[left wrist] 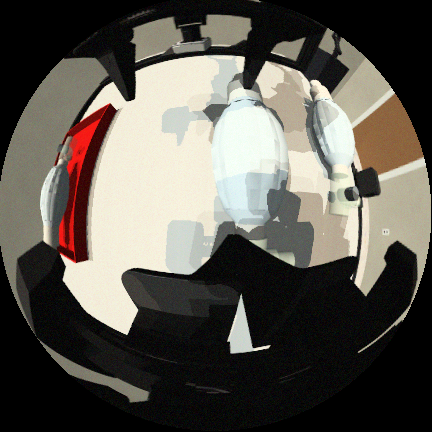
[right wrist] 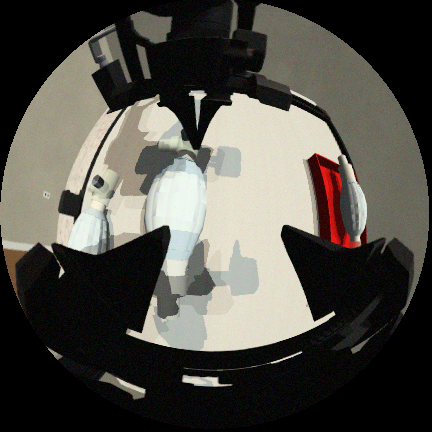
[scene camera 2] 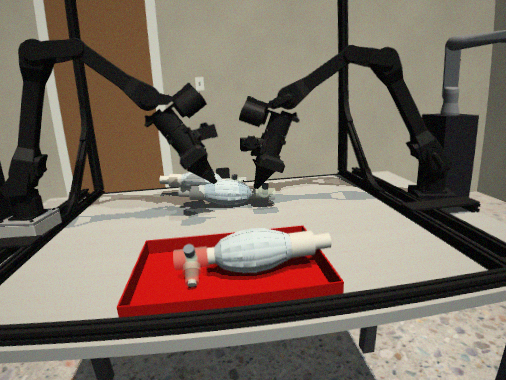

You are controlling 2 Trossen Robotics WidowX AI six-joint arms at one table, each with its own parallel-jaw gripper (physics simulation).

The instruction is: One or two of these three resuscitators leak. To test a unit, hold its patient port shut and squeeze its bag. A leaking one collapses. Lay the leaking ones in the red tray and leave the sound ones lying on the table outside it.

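One resuscitator lies in the red tray, its right end over the rim. A second resuscitator lies on the table under the grippers, its bag rounded. A third resuscitator lies behind it. My left gripper is shut and empty at the second unit's valve end, partly hiding the valve in the left wrist view. My right gripper is open and empty above its bag's other end.
The black frame's front rail runs along the table's front edge, close to the tray. Upright frame posts stand at the back. A dark cabinet with a grey arm stands at the right. The two grippers are close together.
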